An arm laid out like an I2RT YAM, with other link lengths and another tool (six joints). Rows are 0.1 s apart.
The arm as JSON. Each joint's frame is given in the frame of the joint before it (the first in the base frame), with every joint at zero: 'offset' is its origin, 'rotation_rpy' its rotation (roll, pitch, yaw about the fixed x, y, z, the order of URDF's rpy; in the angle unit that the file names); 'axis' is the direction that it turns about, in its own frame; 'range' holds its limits. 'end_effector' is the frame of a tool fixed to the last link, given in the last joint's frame.
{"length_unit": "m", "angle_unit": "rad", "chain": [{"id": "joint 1", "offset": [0.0, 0.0, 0.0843], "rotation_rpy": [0.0, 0.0, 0.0], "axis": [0.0, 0.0, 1.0], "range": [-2.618, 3.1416]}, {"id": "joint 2", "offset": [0.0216, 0.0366, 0.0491], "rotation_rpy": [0.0, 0.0, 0.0], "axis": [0.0, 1.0, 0.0], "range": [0.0, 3.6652]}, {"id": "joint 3", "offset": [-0.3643, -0.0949, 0.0], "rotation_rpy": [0.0, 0.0, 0.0], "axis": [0.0, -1.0, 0.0], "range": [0.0, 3.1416]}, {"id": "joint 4", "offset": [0.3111, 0.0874, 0.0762], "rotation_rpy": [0.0, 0.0, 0.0], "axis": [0.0, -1.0, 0.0], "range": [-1.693, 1.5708]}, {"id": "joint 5", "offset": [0.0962, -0.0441, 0.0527], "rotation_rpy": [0.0, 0.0, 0.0], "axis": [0.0, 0.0, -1.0], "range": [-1.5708, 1.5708]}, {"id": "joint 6", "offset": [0.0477, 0.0, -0.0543], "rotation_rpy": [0.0, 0.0, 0.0], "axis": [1.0, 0.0, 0.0], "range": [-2.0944, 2.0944]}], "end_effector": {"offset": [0.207, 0.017, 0.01], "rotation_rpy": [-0.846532, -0.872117, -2.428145]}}
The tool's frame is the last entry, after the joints.
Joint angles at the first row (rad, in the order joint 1, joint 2, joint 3, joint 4, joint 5, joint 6):
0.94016, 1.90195, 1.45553, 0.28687, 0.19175, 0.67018
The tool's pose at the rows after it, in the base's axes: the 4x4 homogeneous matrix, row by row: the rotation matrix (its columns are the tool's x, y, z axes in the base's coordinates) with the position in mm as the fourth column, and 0 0 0 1 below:
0.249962 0.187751 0.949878 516.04; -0.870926 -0.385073 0.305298 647.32; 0.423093 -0.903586 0.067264 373.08; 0 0 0 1
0.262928 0.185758 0.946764 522.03; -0.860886 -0.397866 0.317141 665.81; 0.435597 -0.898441 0.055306 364.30; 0 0 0 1
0.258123 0.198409 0.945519 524.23; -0.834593 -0.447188 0.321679 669.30; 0.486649 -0.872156 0.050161 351.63; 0 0 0 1
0.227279 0.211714 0.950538 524.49; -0.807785 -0.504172 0.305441 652.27; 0.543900 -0.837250 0.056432 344.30; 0 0 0 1
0.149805 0.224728 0.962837 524.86; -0.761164 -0.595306 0.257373 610.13; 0.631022 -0.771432 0.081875 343.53; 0 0 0 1
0.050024 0.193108 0.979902 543.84; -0.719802 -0.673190 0.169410 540.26; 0.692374 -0.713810 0.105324 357.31; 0 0 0 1
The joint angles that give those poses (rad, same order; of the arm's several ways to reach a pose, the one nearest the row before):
0.96630, 1.97557, 1.54756, 0.27771, 0.19170, 0.67802
0.97100, 2.02936, 1.61823, 0.24397, 0.18561, 0.67345
0.97253, 2.04633, 1.63826, 0.21028, 0.19324, 0.63062
0.96795, 2.01425, 1.59398, 0.19788, 0.22083, 0.57691
0.95725, 1.93152, 1.49921, 0.18419, 0.28971, 0.48650
0.90217, 1.82724, 1.41767, 0.14593, 0.35116, 0.41736

